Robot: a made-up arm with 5 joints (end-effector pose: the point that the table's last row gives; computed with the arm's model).
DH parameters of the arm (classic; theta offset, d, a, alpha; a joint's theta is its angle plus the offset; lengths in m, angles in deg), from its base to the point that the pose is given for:
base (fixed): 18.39 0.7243 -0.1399 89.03
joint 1: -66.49 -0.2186 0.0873 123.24
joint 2: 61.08 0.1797 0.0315 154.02
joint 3: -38.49 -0.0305 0.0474 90
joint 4: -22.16 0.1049 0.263 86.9
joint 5: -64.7 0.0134 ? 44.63
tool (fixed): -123.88 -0.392 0 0
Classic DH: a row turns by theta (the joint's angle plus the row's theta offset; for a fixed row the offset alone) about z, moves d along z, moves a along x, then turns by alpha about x.
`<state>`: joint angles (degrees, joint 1 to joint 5).
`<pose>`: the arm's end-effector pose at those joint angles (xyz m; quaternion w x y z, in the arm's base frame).
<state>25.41 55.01 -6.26 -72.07 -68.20</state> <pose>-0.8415 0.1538 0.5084 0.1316 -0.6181 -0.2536 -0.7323</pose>
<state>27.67 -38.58 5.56 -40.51 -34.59</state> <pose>-0.2383 -0.1417 0.0035 0.8466 -0.1667 -0.2917 -0.4127</pose>
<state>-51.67 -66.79 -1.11 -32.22 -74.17</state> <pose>-0.7731 -0.0728 0.3527 0.8495 -0.1651 0.1331 -0.4831</pose>
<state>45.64 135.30 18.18 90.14 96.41</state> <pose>0.1632 0.2784 0.7335 0.3533 0.5635 -0.1121 -0.7383</pose>
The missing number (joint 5, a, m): 0.0348
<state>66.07 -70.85 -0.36 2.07 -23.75</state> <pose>0.4945 0.0968 0.5938 0.4799 0.1771 -0.8256 -0.2384</pose>
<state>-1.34 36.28 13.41 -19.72 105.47</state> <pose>-0.2392 -0.0211 0.9760 0.1223 0.7567 -0.3618 -0.5306</pose>
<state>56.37 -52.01 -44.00 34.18 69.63</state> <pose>-0.3323 -0.0867 0.8987 0.0970 0.8775 0.4110 0.2271</pose>
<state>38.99 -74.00 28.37 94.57 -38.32</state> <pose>-0.0252 0.2647 1.0551 0.0437 -0.4703 0.8799 -0.0523</pose>
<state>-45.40 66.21 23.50 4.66 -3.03</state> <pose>-0.0847 -0.0846 1.2341 0.2666 -0.8461 0.1307 0.4428</pose>
